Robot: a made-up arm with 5 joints.
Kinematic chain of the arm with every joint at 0, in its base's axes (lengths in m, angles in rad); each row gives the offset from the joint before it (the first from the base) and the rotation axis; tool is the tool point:
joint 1: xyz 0 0 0.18 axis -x
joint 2: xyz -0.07 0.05 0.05 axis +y
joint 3: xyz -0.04 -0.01 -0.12 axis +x
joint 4: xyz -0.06 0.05 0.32 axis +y
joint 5: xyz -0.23 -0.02 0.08 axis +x
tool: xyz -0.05 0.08 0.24
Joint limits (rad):
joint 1: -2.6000..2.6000
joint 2: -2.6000..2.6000
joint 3: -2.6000..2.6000
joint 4: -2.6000..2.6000
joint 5: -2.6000..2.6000
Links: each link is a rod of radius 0.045 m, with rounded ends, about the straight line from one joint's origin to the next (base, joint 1, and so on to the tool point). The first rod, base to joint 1, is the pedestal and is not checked.
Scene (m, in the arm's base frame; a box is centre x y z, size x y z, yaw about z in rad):
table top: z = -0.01
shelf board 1: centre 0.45 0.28 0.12 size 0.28 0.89 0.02 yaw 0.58
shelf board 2: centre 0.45 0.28 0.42 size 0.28 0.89 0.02 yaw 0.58
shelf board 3: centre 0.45 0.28 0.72 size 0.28 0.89 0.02 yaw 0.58
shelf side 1: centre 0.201 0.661 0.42 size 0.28 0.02 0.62 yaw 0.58
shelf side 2: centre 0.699 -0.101 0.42 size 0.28 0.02 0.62 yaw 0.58
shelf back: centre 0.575 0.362 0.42 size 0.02 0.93 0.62 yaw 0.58
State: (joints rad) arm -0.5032 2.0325 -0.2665 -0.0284 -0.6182
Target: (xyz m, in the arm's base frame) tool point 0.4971 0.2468 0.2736
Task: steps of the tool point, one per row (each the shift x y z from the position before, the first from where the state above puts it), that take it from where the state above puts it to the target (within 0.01 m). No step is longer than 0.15 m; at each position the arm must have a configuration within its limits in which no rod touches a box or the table.
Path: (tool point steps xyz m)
1: -0.0533 -0.0715 0.0221
2: -0.0758 -0.0479 0.0012
3: -0.0874 -0.0224 -0.0233
4: 0.0345 -0.0032 -0.0842
5: 0.0141 -0.0062 -0.0839
6: -0.0044 -0.0107 -0.0792
7: -0.0202 -0.0166 -0.0701
8: 0.1044 0.0050 0.0248
9: 0.0881 0.0221 0.0029
10: 0.0636 0.0585 -0.0127
11: 0.0266 0.0996 -0.0150

